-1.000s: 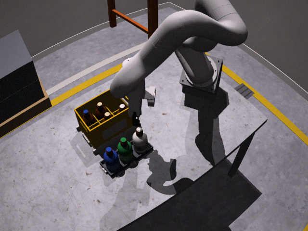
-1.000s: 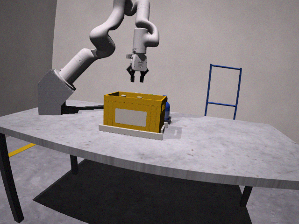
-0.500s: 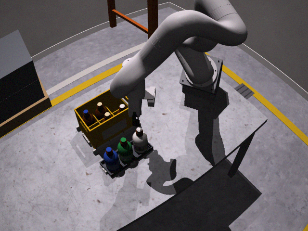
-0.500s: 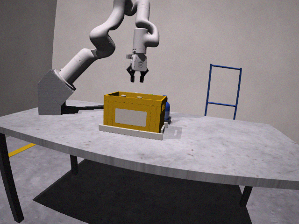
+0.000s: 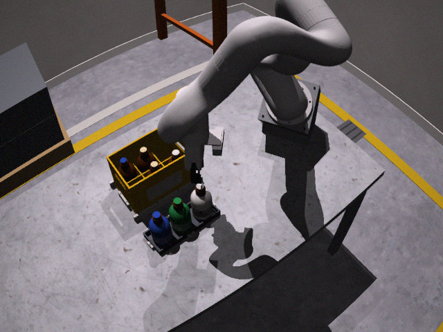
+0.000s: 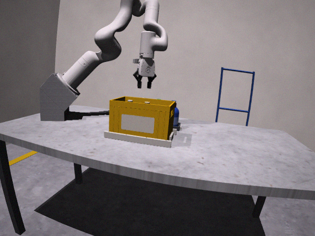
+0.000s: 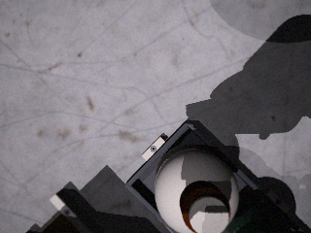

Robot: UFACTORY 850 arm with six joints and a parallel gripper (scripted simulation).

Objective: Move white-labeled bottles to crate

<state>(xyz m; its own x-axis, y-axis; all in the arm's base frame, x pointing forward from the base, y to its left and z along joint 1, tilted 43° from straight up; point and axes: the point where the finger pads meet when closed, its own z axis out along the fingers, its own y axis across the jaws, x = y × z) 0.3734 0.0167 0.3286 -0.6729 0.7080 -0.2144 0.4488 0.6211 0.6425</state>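
Now: the white-labeled bottle 15 cm below my hand. Also, from my hand: crate: 10 cm ahead, 20 cm to the right, 15 cm below; green bottle: 9 cm ahead, 2 cm to the left, 15 cm below; blue bottle: 17 cm ahead, 4 cm to the left, 15 cm below.
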